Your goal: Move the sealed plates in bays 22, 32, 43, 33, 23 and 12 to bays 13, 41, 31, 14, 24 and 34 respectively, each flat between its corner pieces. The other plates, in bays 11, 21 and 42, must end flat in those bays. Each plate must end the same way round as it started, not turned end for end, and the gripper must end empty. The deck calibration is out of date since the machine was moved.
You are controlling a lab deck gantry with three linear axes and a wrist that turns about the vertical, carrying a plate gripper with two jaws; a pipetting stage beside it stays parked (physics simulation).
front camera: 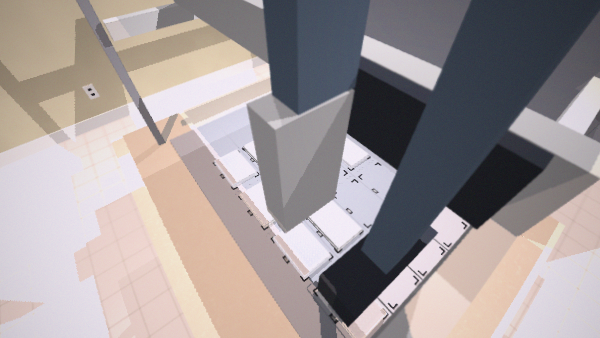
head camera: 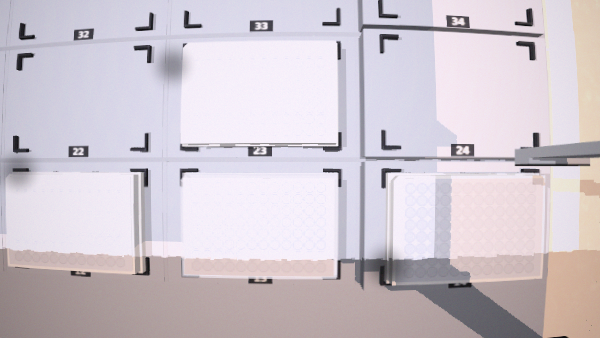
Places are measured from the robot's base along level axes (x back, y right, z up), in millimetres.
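Where they show: gripper, fingertip midpoint: point(head camera: 543, 254); robot's base, origin of the base link: point(front camera: 214, 162).
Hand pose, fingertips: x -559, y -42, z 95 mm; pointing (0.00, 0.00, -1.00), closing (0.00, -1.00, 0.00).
Each offset is from my fingertips to the top centre of the thing. "pt": to the spot under its first point.
My gripper point(head camera: 554, 246) is open and empty, raised above the plate {dx +0, dy +0, dz -66 mm} point(head camera: 492, 225) point(front camera: 371, 321) in bay 14. One jaw shows over bay 24's lower right corner, and the tip of the other at the bottom edge of the head view. In the head view, the bay 14 plate appears to lie among its corner pieces; its lower right corner piece is hidden. White plates also lie in bay 12 {pt dx +324, dy -7, dz -81 mm} point(head camera: 70, 215), bay 13 {pt dx +166, dy -6, dz -81 mm} point(head camera: 255, 220) point(front camera: 302, 250) and bay 23 {pt dx +162, dy -104, dz -81 mm} point(head camera: 260, 95) point(front camera: 336, 225). Bays 22 and 24 hold no plate.
In the front view, plates lie in bay 11 {pt dx +482, dy -4, dz -80 mm} point(front camera: 237, 167) and bay 42 {pt dx +302, dy -331, dz -81 mm} point(front camera: 354, 152). The grey pipetting stage point(front camera: 305, 165) hides the middle bays, including 31. The dark gripper body point(front camera: 350, 285) and blue column point(front camera: 425, 150) cover part of the right side.
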